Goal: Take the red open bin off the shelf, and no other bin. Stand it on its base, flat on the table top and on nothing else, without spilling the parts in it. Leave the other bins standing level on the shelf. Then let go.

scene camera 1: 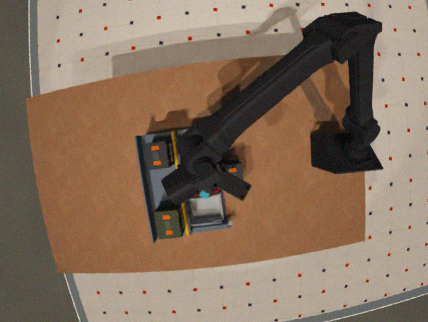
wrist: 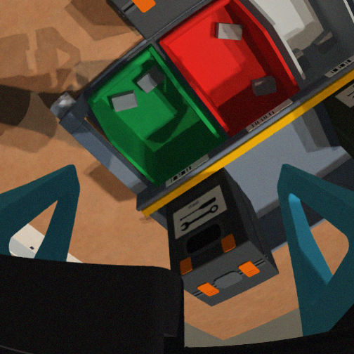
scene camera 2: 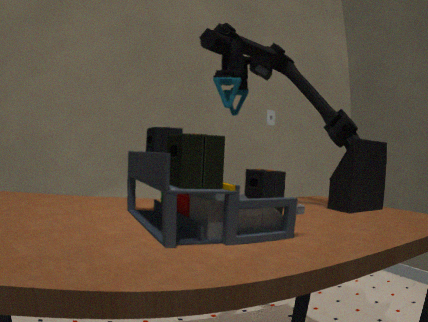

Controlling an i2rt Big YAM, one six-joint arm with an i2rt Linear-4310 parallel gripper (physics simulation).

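Places are measured from the arm's base along level axes (x right, y back, z down), in millimetres.
Pixels of known places: gripper, fingertip midpoint: (scene camera 2: 231, 111); arm's base, origin of the base link: (scene camera 1: 353, 153) (scene camera 2: 361, 157).
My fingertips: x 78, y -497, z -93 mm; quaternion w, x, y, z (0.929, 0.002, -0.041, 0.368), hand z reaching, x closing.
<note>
Ahead of a thing's pixels: the offset from my fingertips to its top centre. Level surfaces: height alone.
The red open bin (wrist: 212, 65) sits level in the lower front row of the shelf (wrist: 111, 162) (scene camera 1: 146, 190) (scene camera 2: 149, 168), with two grey parts (wrist: 229, 31) (wrist: 263, 86) in it. The green bin (wrist: 142, 117) with grey parts and the whitish bin {dy -80, dx -168, dz +191 mm} (wrist: 290, 22) (scene camera 1: 207, 206) sit on either side of it. In scene camera 1 the arm hides most of the red bin. My gripper (wrist: 178, 175) (scene camera 2: 232, 110) is open and empty, pointing down high above the shelf. In the wrist view its fingers stand lower in the picture than the red bin.
A dark case {dy -150, dx +70, dz +49 mm} (wrist: 225, 250) (scene camera 1: 157, 156) (scene camera 2: 162, 140) and an olive case {dy -179, dx -159, dz +74 mm} (scene camera 1: 169, 222) (scene camera 2: 197, 160) stand on the raised rear shelf, behind the yellow strip (wrist: 250, 145). Another dark case {dy +68, dx -64, dz +141 mm} (wrist: 155, 15) (scene camera 1: 232, 170) (scene camera 2: 265, 184) stands on the table {dz +272 mm} (scene camera 1: 300, 210) by the shelf's front.
</note>
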